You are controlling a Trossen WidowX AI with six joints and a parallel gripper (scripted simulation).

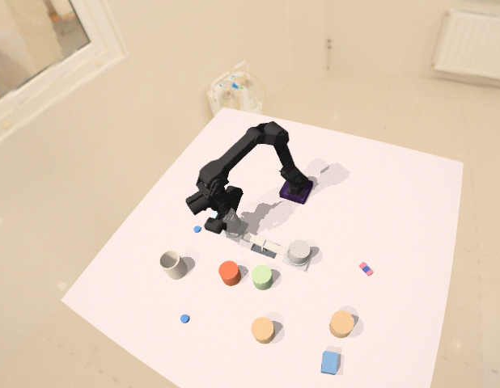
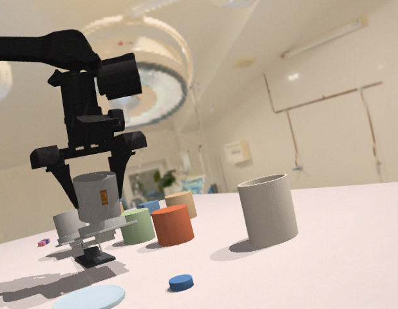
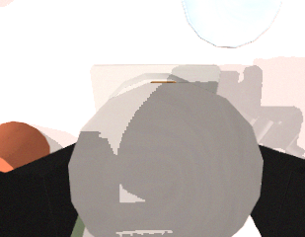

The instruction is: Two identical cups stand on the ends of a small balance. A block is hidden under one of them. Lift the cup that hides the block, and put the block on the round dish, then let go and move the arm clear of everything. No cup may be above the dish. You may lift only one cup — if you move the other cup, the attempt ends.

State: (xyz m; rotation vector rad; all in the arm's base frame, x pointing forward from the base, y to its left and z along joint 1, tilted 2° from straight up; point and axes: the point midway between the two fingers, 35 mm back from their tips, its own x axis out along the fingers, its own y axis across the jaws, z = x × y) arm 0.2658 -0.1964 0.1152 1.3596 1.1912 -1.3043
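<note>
My gripper tip is now 30 mm above the grey block and 10 mm to the right of it. Also, from my gripper tip: green cylinder: 170 mm ahead, 160 mm to the left, 80 mm below; then pale blue round dish: 110 mm below, 100 mm behind, 90 mm to the right; then red cylinder: 160 mm ahead, 80 mm below, 60 mm to the left.
</note>
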